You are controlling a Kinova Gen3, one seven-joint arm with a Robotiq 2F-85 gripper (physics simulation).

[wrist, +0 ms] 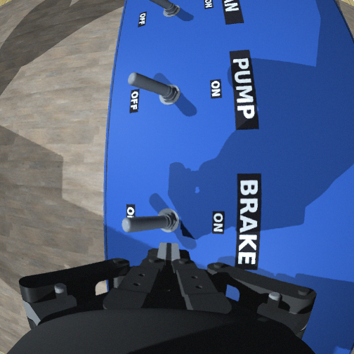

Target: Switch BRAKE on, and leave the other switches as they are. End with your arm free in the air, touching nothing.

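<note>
The BRAKE switch (147, 223) is a grey lever on a round base in the lower part of the wrist view. It leans left toward its OFF label, which it partly covers. Its ON label (218, 222) is to the right, beside the large BRAKE label (248, 221). My gripper (168, 254) is shut and empty. Its fingertips show just below the base of the BRAKE lever in the view, with a small gap between them and the lever; how far above the panel they are is hard to tell.
The PUMP switch (152, 86) above leans left toward OFF. Part of another switch (167, 7) shows at the top edge, near an OFF label, beside a partly cut-off label ending in AN. All are on the blue panel (200, 135). A wood-look floor (55, 110) lies beyond the panel's left edge.
</note>
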